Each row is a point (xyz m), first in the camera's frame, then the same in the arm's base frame.
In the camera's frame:
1: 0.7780 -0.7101 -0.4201
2: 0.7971 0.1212 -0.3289
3: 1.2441 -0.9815 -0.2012
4: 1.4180 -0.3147 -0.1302
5: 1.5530 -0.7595 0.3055
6: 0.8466 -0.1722 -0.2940
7: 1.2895 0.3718 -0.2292
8: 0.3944 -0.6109 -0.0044
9: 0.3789 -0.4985 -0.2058
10: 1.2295 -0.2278 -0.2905
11: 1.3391 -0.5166 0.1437
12: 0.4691 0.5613 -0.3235
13: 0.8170 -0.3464 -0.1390
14: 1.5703 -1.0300 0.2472
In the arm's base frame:
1: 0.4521 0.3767 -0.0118
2: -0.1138 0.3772 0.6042
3: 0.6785 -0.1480 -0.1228
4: 0.2946 -0.2719 0.4404
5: 0.3428 -0.6799 -0.0465
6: 0.0663 0.2919 0.3805
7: -0.1210 -0.0519 0.9662
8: -0.0478 0.4380 -0.2876
9: 0.0079 0.5815 -0.1152
10: 0.2643 -0.0184 0.5000
11: 0.2059 -0.3920 0.1246
12: -0.5318 0.6712 0.8045
13: 0.0597 0.2069 0.1615
14: 0.5559 -0.6814 -0.2239

